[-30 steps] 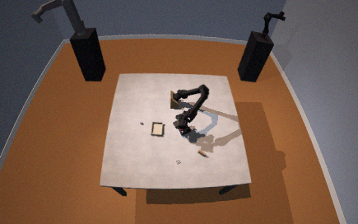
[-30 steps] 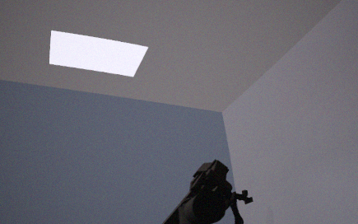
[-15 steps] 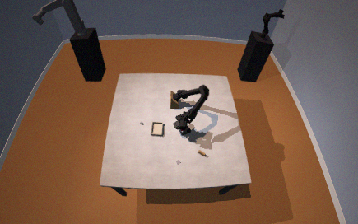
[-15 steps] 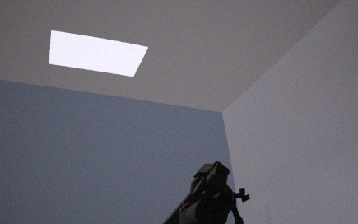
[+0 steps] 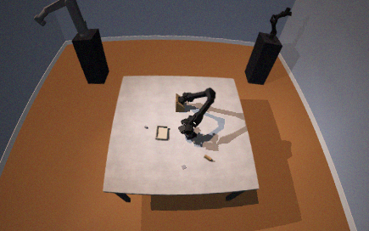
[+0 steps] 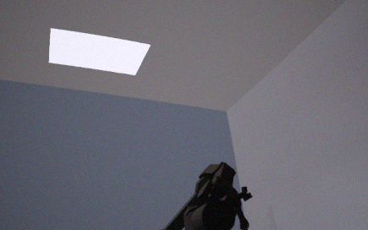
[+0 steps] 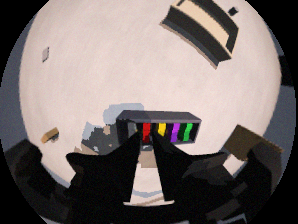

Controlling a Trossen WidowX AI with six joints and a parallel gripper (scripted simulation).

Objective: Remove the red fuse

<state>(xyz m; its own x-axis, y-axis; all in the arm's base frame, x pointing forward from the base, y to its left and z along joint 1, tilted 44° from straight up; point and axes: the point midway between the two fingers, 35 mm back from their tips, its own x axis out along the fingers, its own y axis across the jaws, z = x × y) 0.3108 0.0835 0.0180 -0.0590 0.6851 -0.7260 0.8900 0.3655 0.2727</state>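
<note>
The red fuse is 10 mm below my gripper tip. Also, from my gripper tip: tan tray 10 mm behind, 230 mm to the right, 40 mm below; then small tan block 220 mm ahead, 170 mm to the left, 20 mm below.
</note>
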